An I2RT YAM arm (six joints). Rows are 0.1 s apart.
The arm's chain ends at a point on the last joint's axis. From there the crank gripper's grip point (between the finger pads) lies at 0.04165 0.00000 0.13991 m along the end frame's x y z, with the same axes.
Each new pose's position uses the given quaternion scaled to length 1; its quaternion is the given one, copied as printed.
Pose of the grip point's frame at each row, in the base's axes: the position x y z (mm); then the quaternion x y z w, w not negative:
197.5, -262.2, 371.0, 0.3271, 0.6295, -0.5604, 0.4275
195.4, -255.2, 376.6, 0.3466, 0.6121, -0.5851, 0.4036
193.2, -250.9, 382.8, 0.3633, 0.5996, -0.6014, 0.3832
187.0, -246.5, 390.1, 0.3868, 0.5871, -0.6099, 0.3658
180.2, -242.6, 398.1, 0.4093, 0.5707, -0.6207, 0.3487
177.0, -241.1, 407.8, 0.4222, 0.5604, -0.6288, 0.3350
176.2, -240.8, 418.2, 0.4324, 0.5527, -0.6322, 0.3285
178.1, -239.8, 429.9, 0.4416, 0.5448, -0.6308, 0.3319
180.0, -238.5, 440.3, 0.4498, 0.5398, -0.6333, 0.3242
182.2, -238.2, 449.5, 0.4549, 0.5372, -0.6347, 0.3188
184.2, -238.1, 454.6, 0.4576, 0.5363, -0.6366, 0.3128
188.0, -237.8, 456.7, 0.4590, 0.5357, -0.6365, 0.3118
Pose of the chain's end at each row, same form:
191.0, -121.6, 409.6, 0.3271, 0.6295, -0.5604, 0.4275
201.1, -113.8, 412.6, 0.3466, 0.6121, -0.5851, 0.4036
208.5, -110.0, 417.8, 0.3633, 0.5996, -0.6014, 0.3832
211.0, -107.1, 426.0, 0.3868, 0.5871, -0.6099, 0.3658
213.2, -105.0, 433.9, 0.4093, 0.5707, -0.6207, 0.3487
216.2, -105.1, 443.4, 0.4222, 0.5604, -0.6288, 0.3350
219.0, -105.9, 454.0, 0.4324, 0.5527, -0.6322, 0.3285
221.7, -105.2, 465.9, 0.4416, 0.5448, -0.6308, 0.3319
226.8, -105.1, 476.9, 0.4498, 0.5398, -0.6333, 0.3242
231.0, -105.7, 486.6, 0.4549, 0.5372, -0.6347, 0.3188
234.8, -106.4, 492.0, 0.4576, 0.5363, -0.6366, 0.3128
239.0, -106.3, 494.3, 0.4590, 0.5357, -0.6365, 0.3118

